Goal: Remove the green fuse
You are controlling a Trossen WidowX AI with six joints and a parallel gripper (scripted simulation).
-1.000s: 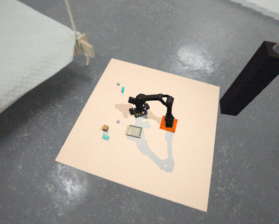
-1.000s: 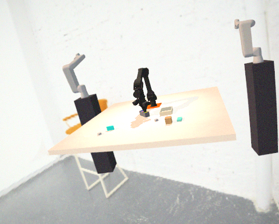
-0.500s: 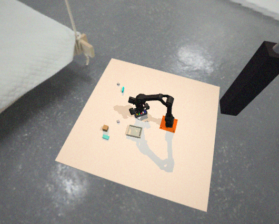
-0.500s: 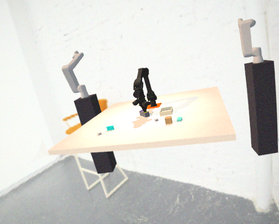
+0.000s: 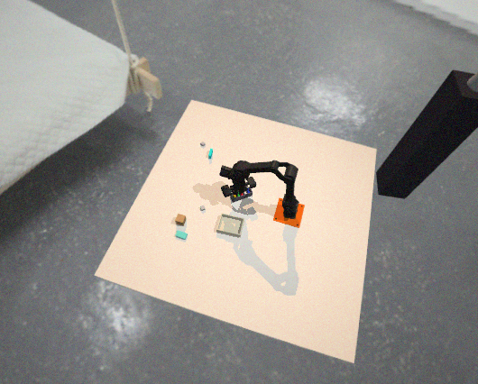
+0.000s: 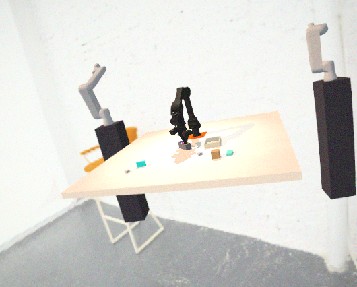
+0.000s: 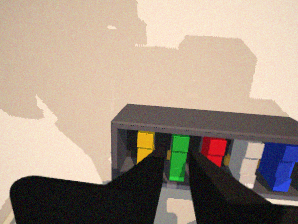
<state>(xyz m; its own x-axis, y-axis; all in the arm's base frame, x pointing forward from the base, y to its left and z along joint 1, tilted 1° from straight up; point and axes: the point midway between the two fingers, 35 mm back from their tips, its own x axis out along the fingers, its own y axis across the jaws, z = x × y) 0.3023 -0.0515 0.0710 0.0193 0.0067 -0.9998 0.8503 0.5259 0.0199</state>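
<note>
My gripper tip is 10 mm above the green fuse. Round my gripper tip: tray (10 mm ahead, 180 mm to the left, 30 mm below); then brown block (280 mm ahead, 200 mm to the left, 10 mm below).
</note>
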